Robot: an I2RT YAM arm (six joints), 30 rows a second.
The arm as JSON. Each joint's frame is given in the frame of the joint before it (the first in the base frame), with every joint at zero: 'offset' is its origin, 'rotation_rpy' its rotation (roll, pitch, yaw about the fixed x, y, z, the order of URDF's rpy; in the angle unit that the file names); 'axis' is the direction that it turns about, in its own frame. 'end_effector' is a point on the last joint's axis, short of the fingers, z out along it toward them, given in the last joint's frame.
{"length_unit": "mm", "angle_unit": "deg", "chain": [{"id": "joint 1", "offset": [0.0, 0.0, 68.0], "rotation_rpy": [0.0, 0.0, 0.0], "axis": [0.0, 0.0, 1.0]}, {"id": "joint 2", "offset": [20.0, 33.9, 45.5], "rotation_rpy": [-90.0, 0.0, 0.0], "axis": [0.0, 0.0, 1.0]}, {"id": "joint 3", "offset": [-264.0, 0.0, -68.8], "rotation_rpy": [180.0, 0.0, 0.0], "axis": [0.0, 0.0, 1.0]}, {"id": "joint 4", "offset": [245.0, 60.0, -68.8], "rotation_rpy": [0.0, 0.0, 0.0], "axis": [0.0, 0.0, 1.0]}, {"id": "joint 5", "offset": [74.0, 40.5, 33.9], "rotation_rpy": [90.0, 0.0, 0.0], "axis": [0.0, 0.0, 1.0]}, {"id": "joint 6", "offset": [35.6, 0.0, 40.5], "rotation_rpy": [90.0, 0.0, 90.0], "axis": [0.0, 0.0, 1.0]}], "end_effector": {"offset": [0.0, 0.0, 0.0], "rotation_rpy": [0.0, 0.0, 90.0]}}
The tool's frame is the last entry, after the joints.
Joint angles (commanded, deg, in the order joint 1, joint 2, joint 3, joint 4, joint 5, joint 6), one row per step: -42.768, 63.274, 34.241, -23.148, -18.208, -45.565; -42.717, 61.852, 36.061, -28.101, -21.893, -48.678; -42.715, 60.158, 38.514, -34.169, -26.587, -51.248; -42.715, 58.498, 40.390, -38.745, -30.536, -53.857; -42.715, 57.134, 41.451, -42.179, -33.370, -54.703; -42.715, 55.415, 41.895, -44.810, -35.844, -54.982; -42.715, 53.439, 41.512, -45.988, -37.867, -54.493; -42.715, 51.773, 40.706, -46.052, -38.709, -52.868; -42.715, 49.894, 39.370, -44.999, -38.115, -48.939; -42.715, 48.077, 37.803, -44.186, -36.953, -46.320; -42.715, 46.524, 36.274, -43.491, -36.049, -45.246; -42.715, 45.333, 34.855, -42.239, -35.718, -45.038; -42.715, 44.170, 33.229, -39.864, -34.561, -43.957; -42.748, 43.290, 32.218, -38.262, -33.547, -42.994; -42.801, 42.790, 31.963, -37.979, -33.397, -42.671; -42.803, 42.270, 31.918, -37.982, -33.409, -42.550; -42.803, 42.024, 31.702, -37.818, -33.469, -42.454
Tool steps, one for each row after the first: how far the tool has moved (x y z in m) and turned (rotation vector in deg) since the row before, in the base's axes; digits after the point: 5 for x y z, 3 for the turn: -0.00245, 0.00544, 0.00955, 1.306, -0.332, 4.603; -0.00354, 0.00690, 0.01312, 2.414, -1.053, 4.620; -0.00380, 0.00644, 0.01149, 1.340, -1.520, 4.096; -0.00397, 0.00570, 0.00711, 1.849, -0.944, 2.133; -0.00474, 0.00610, 0.00542, 1.664, -1.115, 1.502; -0.00468, 0.00569, 0.00275, 1.332, -1.395, 0.736; -0.00356, 0.00385, 0.00016, 1.168, -0.791, -0.624; -0.00339, 0.00274, -0.00170, 1.465, -0.202, -2.891; -0.00375, 0.00268, -0.00367, 0.538, 0.229, -2.368; -0.00326, 0.00240, -0.00426, -0.220, 0.094, -1.229; -0.00183, 0.00146, -0.00382, -0.733, -0.551, -0.333; -0.00092, 0.00005, -0.00404, -1.141, -0.702, -1.410; -0.00078, -0.00011, -0.00207, -0.827, -0.504, -1.296; -0.00077, 0.00042, -0.00002, -0.191, -0.300, -0.355; -0.00080, 0.00075, 0.00089, -0.220, -0.349, -0.070; -0.00036, 0.00038, -0.00046, -0.024, -0.170, -0.020
